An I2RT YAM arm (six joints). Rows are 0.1 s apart.
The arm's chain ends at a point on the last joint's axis. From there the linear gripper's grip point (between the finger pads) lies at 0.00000 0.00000 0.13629 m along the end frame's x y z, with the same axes.
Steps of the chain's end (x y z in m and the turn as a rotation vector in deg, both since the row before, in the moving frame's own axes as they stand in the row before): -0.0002, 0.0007, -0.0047, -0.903, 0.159, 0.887; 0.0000, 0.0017, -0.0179, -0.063, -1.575, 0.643; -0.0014, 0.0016, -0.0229, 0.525, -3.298, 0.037; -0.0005, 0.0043, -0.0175, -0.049, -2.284, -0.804; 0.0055, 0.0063, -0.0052, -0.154, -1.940, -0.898; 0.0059, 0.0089, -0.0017, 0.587, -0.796, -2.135; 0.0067, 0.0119, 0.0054, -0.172, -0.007, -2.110; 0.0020, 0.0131, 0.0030, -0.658, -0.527, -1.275
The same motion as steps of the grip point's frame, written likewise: 0.0002, 0.0029, -0.0047, -0.903, 0.159, 0.887; -0.0037, 0.0018, -0.0180, -0.063, -1.575, 0.643; -0.0092, 0.0003, -0.0231, 0.525, -3.298, 0.037; -0.0059, 0.0045, -0.0176, -0.049, -2.284, -0.804; 0.0009, 0.0067, -0.0053, -0.154, -1.940, -0.898; 0.0040, 0.0075, -0.0017, 0.587, -0.796, -2.135; 0.0067, 0.0123, 0.0054, -0.172, -0.007, -2.110; 0.0008, 0.0147, 0.0030, -0.658, -0.527, -1.275
